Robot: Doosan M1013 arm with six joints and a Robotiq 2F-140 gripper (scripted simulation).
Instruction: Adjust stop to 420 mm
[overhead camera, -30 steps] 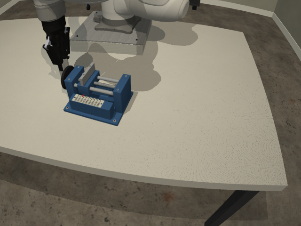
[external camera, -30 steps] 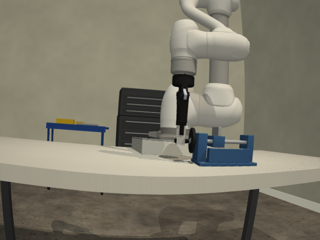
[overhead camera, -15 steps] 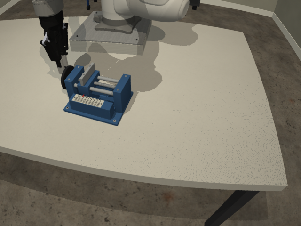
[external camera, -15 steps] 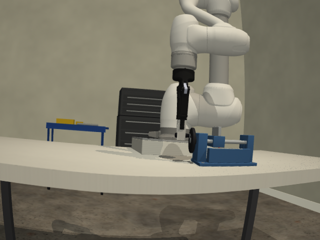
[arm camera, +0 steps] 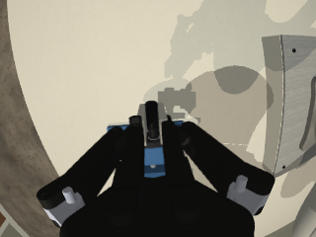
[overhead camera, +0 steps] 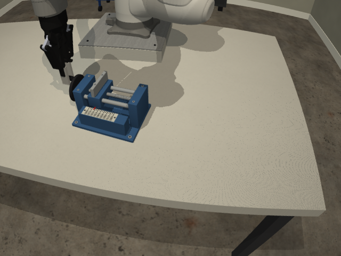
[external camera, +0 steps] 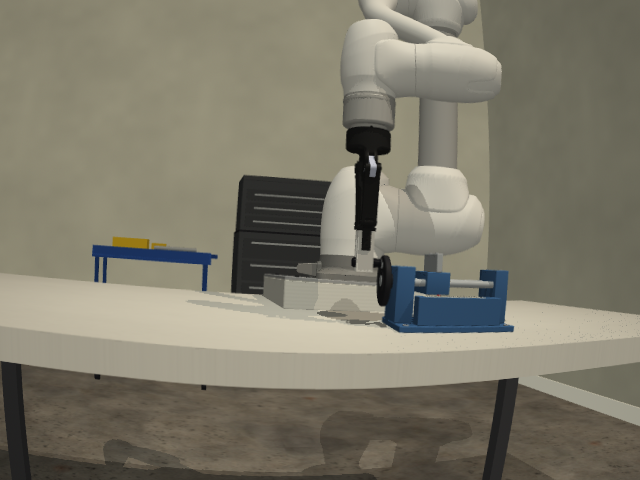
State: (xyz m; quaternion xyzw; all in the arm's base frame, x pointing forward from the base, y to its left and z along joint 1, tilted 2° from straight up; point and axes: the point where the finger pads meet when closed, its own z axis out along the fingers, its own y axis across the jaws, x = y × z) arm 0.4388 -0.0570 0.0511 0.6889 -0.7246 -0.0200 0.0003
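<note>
The stop block is 2 cm ahead of my hand, 12 cm to the left of it and 3 cm below it. Also, from my hand: black handwheel: 2 cm to the left, 3 cm below.
</note>
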